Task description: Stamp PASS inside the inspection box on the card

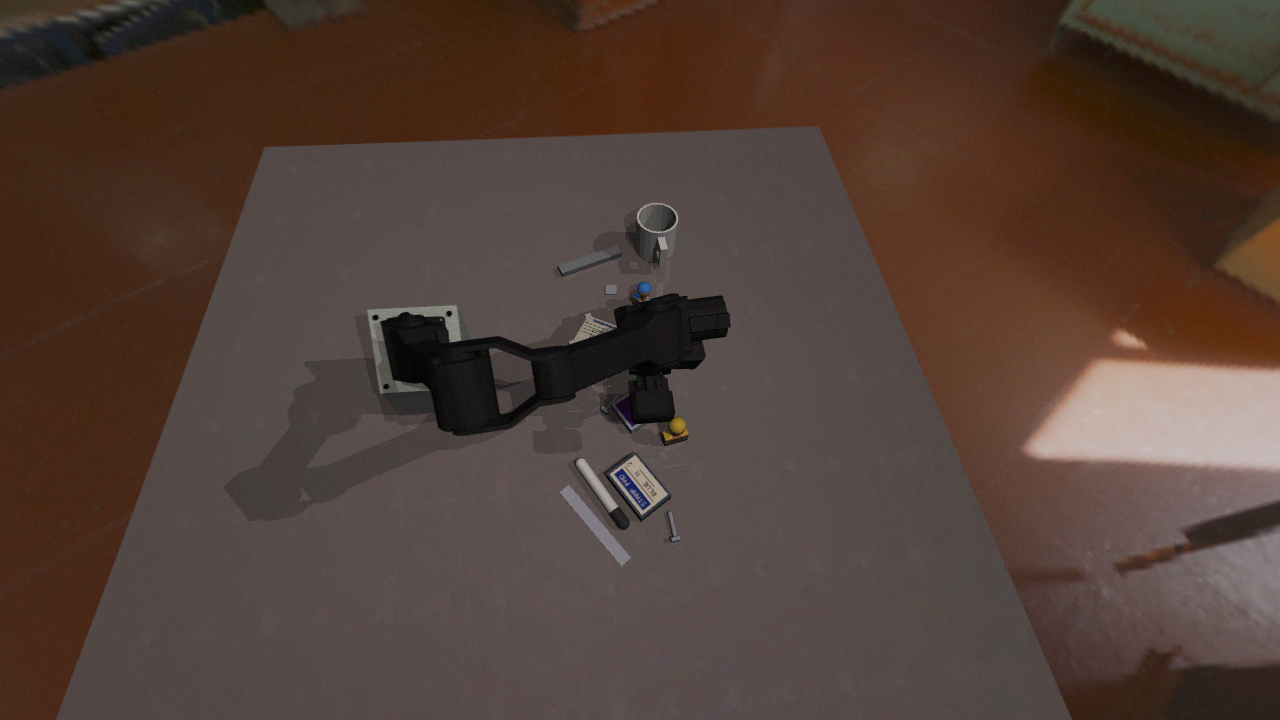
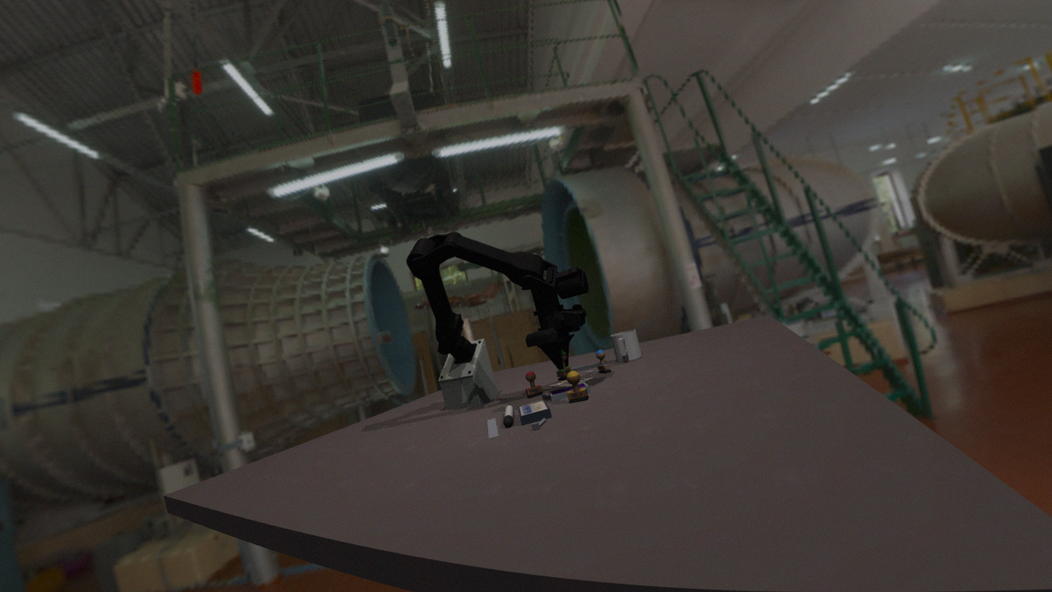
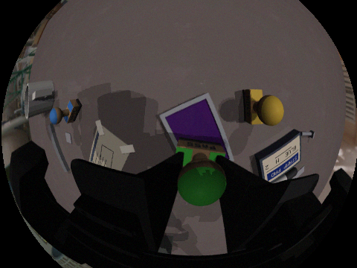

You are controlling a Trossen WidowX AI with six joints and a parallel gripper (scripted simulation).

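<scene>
Now: gripper tip 140 mm to the right of the white card, 70 mm above it and 60 mm past it. Also, from my gripper tip: yellow stamp 60 mm to the right, 50 mm below, 50 mm ahead; green-knobbed stamp right at my gripper tip; purple ink pad 60 mm below.
</scene>
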